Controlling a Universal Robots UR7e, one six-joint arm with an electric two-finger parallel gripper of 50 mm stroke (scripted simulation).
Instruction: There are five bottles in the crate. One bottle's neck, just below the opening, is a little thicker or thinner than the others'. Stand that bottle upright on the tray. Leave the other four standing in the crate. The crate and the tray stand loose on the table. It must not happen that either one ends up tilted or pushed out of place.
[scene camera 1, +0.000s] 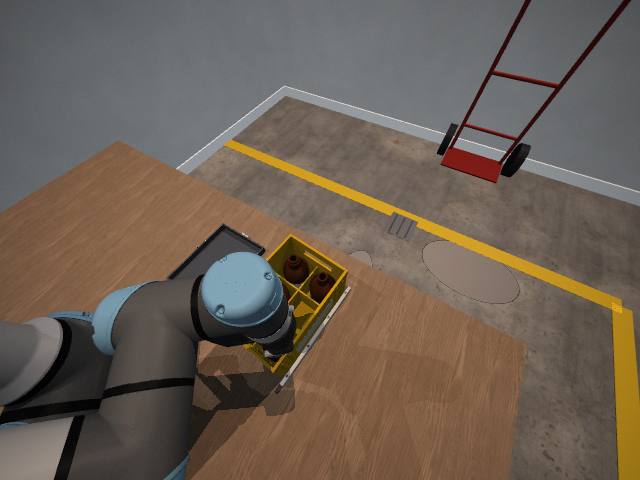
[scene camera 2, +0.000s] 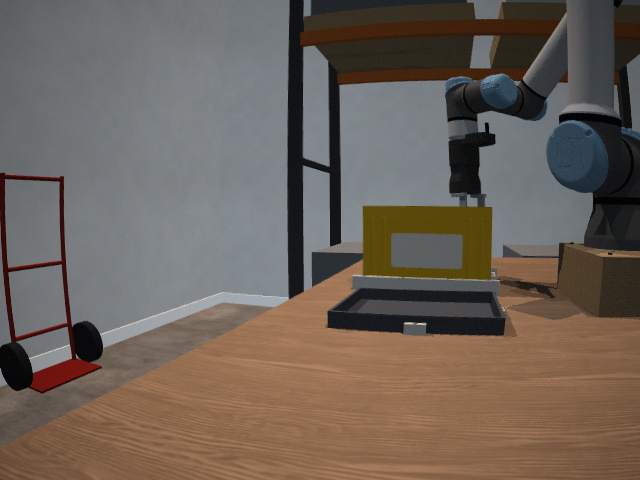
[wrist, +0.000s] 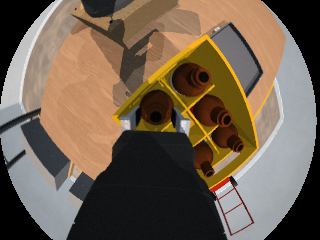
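Note:
Scene camera 1: yellow crate (scene camera 1: 309, 315), dark tray (scene camera 1: 224, 240). Scene camera 2: my gripper (scene camera 2: 472, 221), dark tray (scene camera 2: 467, 311). Wrist view: bottle (wrist: 159, 103), yellow crate (wrist: 204, 52), dark tray (wrist: 228, 39), my gripper (wrist: 156, 113).

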